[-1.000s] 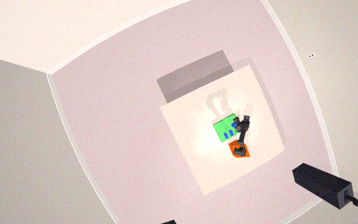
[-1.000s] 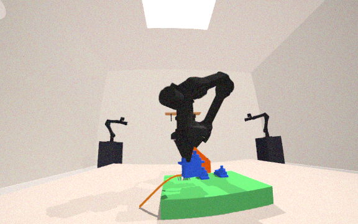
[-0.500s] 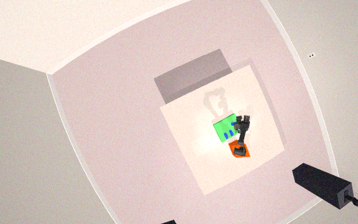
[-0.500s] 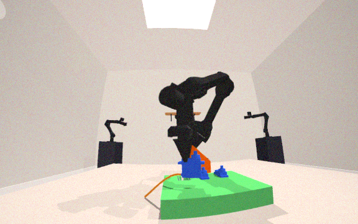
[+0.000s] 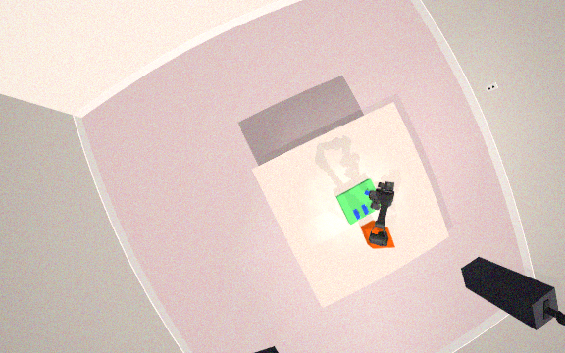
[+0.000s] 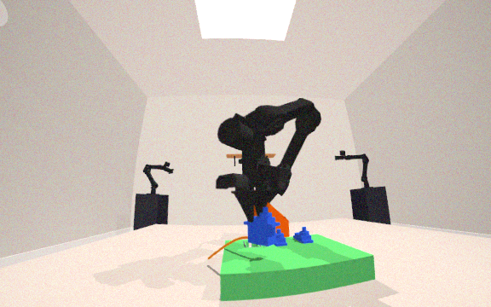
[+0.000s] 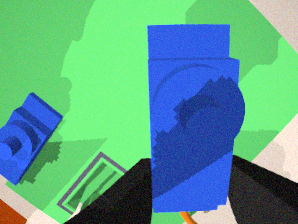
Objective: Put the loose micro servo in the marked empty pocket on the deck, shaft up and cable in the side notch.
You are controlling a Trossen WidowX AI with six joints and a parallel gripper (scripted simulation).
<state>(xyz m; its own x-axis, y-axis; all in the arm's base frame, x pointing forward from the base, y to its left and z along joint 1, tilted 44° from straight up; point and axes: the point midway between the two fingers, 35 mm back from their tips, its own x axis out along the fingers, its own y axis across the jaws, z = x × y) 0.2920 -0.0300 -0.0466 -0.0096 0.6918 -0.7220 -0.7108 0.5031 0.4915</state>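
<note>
Now: gripper tip 10 mm short of the green deck, 80 mm to the right of it and 100 mm above it.
</note>
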